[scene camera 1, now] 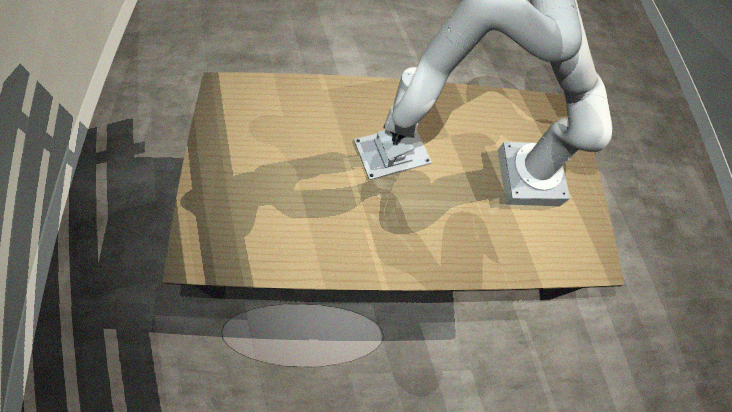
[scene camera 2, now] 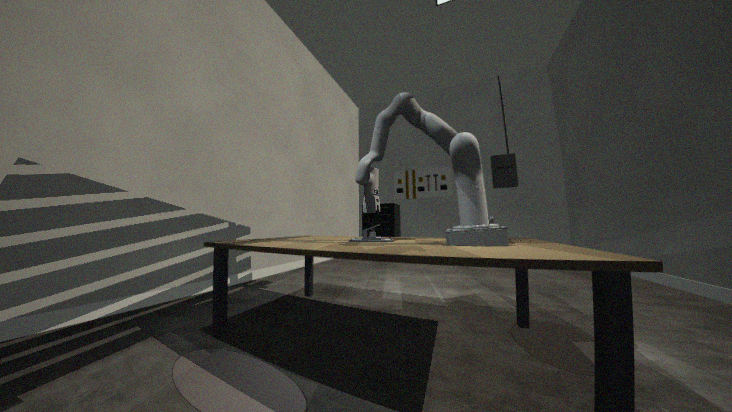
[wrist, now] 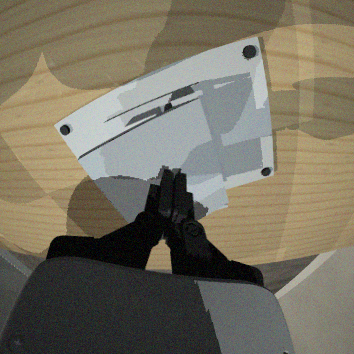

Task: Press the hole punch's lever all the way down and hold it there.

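Note:
The hole punch sits on the table, with a light grey base plate (scene camera 1: 366, 162) (wrist: 115, 102) that has dark dots at its corners. Its broad, flat grey lever (scene camera 1: 403, 149) (scene camera 2: 372, 227) (wrist: 155, 135) stands above the plate and looks tilted in the scene camera 2 view, one end raised. My gripper (scene camera 1: 396, 139) (wrist: 169, 185) is shut, its black fingertips together and nothing between them. It points down over the lever. In the wrist view the tips overlap the lever's near part. Whether they touch it is not clear. In the scene camera 2 view the tips blend into the dark background.
The wooden table (scene camera 1: 317, 245) (scene camera 2: 512, 254) carries the punch and, to its right, the arm's square base (scene camera 1: 537, 193) (scene camera 2: 476, 236). A dark cabinet (scene camera 2: 390, 220) stands behind the table. A round pale patch (scene camera 1: 302, 335) lies on the floor in front.

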